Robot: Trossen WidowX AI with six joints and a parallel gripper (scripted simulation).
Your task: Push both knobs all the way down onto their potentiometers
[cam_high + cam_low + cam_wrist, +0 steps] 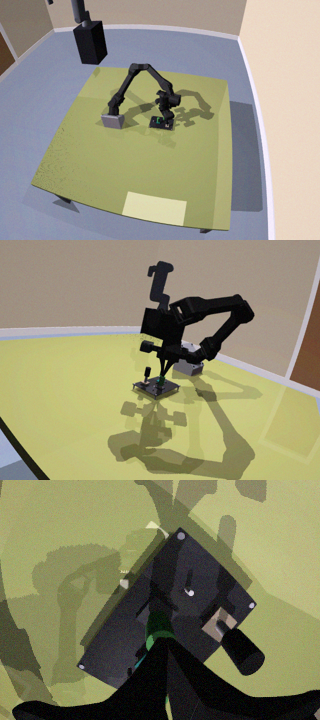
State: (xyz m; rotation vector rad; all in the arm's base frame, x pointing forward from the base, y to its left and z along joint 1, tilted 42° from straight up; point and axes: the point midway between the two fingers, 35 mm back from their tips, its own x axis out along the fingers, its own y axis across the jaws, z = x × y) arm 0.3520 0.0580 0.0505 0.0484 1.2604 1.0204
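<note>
My gripper tip is 20 mm above the green knob.
</note>
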